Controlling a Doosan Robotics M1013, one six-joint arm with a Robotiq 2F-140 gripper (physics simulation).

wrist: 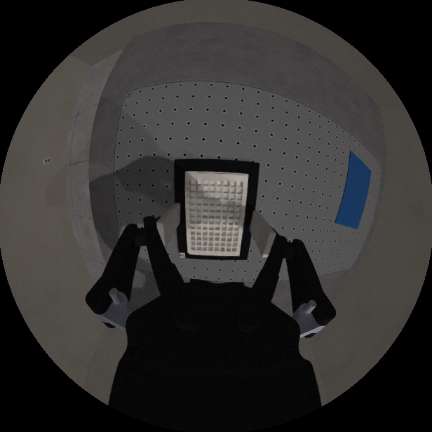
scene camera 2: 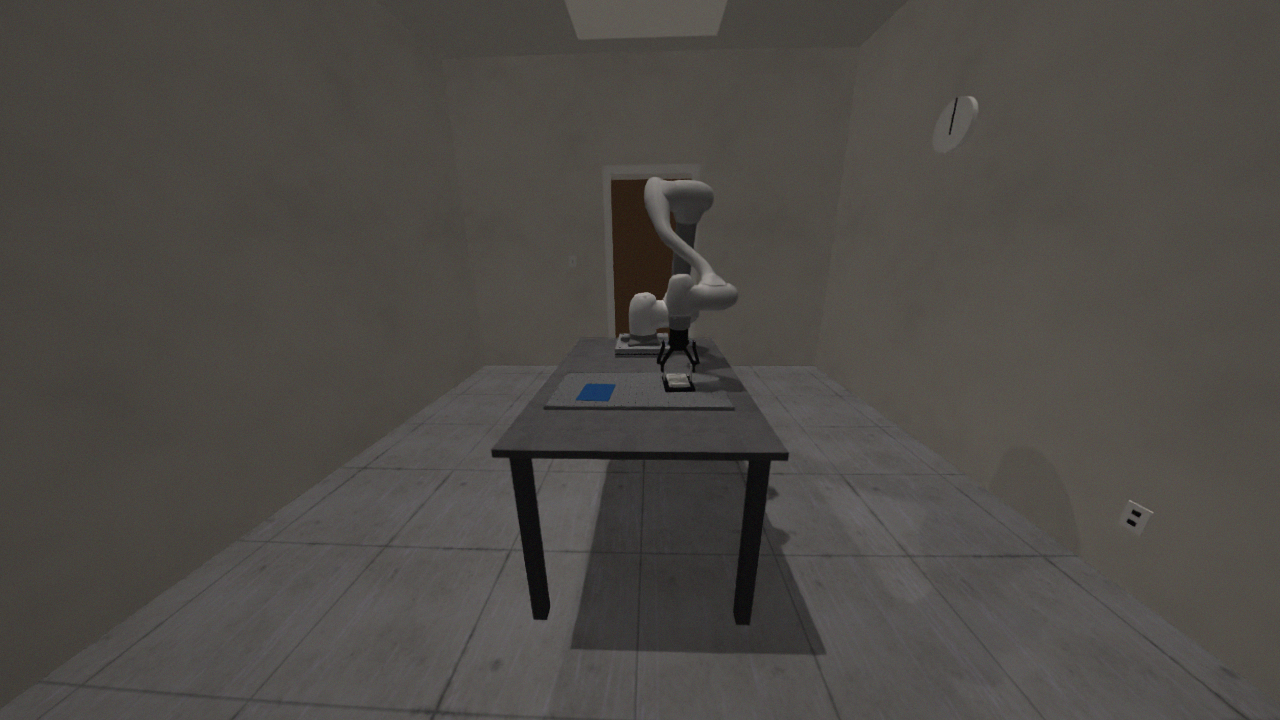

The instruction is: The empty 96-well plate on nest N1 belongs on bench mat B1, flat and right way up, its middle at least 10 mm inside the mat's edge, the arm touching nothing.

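Pixels of known places: gripper, fingertip midpoint: (scene camera 2: 677, 380); arm's base, link origin: (scene camera 2: 643, 341).
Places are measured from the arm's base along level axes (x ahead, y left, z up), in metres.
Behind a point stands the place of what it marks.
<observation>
The white 96-well plate (scene camera 2: 677, 380) @(x 0.598, y 0.093, z -0.018 m) (wrist: 216, 215) lies flat, wells up, in the black nest N1 (scene camera 2: 678, 389) @(x 0.658, y 0.086, z -0.034 m) (wrist: 217, 165). My gripper (scene camera 2: 677, 365) @(x 0.580, y 0.096, z -0.023 m) (wrist: 215, 216) points down just above the plate, open. In the wrist view its two pale finger pads stand apart to the left and right of the plate, with space between each pad and the plate's sides. How high the fingertips are above the nest is hard to tell. The blue bench mat B1 (scene camera 2: 596, 392) @(x 0.637, y -0.243, z -0.042 m) (wrist: 354, 191) lies flat, left of the nest in the scene view and right of it in the wrist view.
The nest and the mat are on a grey perforated board (scene camera 2: 635, 395) @(x 0.678, y -0.088, z -0.044 m) (wrist: 295, 170) on the grey table (scene camera 2: 640, 432) @(x 0.947, y -0.089, z -0.057 m) (wrist: 225, 50). The arm's base plate (scene camera 2: 633, 347) @(x 0.104, y -0.062, z -0.007 m) is at the table's far end. The arm's shadow falls on the board in the wrist view.
</observation>
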